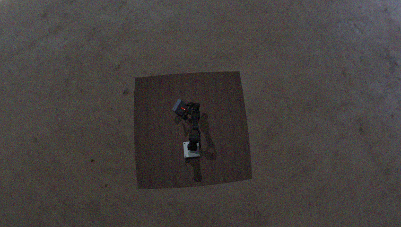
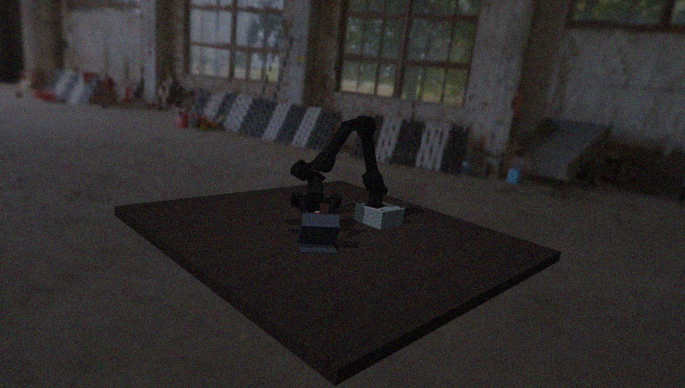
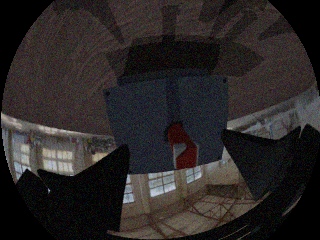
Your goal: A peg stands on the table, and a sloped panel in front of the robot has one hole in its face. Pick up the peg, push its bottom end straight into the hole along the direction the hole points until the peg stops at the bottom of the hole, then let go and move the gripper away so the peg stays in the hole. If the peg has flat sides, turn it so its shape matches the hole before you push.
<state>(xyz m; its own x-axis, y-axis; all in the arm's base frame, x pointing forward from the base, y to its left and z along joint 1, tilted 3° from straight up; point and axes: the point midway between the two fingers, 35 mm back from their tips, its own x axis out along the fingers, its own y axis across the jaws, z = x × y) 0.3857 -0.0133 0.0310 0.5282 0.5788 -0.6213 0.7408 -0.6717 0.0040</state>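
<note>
The red peg is 10 mm to the right of my gripper tip and 10 mm behind it. From my gripper tip the other things lie so: sloped panel 30 mm to the left, 30 mm below, 30 mm ahead.
</note>
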